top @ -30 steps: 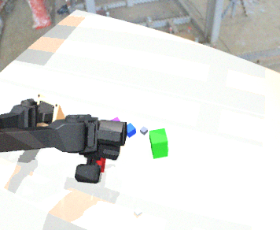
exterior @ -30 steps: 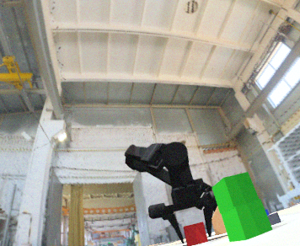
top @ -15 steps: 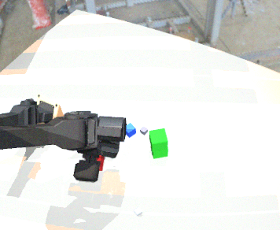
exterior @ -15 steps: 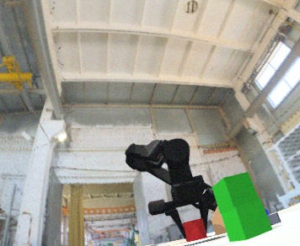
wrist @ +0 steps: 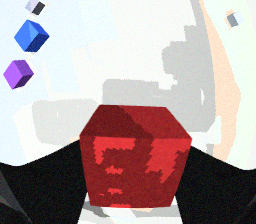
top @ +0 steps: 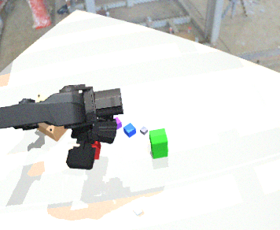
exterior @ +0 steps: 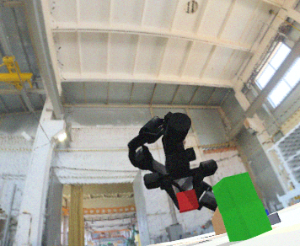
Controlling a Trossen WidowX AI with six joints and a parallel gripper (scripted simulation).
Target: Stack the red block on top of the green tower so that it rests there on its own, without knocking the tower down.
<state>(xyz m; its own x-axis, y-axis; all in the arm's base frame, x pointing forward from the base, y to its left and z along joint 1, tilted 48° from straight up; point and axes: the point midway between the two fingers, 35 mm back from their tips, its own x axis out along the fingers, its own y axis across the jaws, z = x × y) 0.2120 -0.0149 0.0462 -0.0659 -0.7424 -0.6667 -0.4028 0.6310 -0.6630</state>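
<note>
Now: the small grey block 7 cm ahead of my gripper tip, 17 cm to the left of it and 8 cm below it. The rest, counted from my gripper tip: red block: 2 cm above; then small blue block: 3 cm ahead, 15 cm to the left, 7 cm below; then purple block: 2 cm behind, 15 cm to the left, 7 cm below.
</note>
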